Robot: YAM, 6 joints.
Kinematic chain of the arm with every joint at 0, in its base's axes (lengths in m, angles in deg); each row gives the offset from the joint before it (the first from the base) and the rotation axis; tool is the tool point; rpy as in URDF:
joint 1: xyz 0 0 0.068 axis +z
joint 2: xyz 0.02 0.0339 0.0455 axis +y
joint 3: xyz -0.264 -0.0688 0 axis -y
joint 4: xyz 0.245 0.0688 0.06 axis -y
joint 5: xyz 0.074 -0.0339 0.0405 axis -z
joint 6: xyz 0.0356 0 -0.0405 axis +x
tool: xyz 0 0 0 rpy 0 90 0
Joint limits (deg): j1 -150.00..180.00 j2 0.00..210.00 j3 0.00..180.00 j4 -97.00..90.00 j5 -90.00..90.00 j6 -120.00..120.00
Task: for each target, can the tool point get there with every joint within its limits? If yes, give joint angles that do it. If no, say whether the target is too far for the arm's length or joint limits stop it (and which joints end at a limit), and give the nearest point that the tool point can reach.
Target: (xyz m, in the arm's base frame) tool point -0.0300 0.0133 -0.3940
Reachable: no: joint limits stop it (at a limit: joint 2) | nearest point -0.0625 0.0277 -0.3322 | short by 0.071 m
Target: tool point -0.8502 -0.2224 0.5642
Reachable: no: too far | nearest point -0.5219 -0.1365 0.3940 | short by 0.380 m
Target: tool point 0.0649 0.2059 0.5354
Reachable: yes | joints 64.02 84.63 126.38 -74.66 -63.58 4.18
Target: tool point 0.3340 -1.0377 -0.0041
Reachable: no: too far | nearest point 0.1967 -0.6112 0.0451 | short by 0.451 m
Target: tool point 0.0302 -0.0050 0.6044
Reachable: yes | joints 9.70 66.09 140.57 -75.84 16.30 -83.25
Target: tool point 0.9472 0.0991 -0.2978
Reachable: no: too far | nearest point 0.5894 0.0617 -0.1391 | short by 0.393 m
